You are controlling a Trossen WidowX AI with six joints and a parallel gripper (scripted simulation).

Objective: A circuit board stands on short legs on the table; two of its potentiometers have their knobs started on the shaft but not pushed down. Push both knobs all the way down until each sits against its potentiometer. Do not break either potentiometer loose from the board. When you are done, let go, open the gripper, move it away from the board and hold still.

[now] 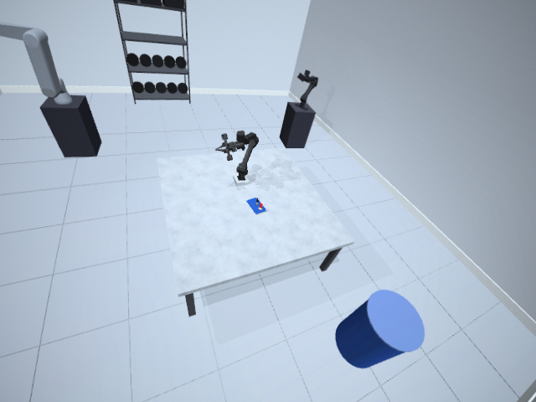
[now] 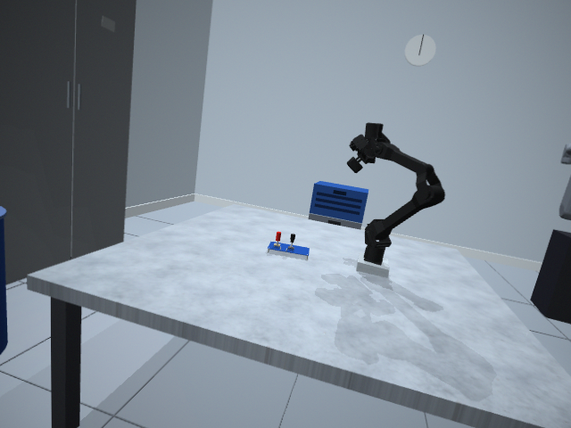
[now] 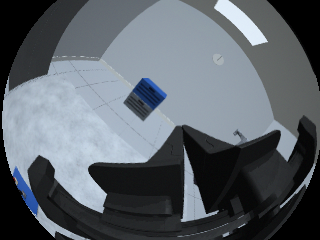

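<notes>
Right now the black knob is 170 mm ahead of my gripper tip, 310 mm to the left of it and 350 mm below it. Round my gripper tip: red knob: 230 mm ahead, 330 mm to the left, 360 mm below.
</notes>
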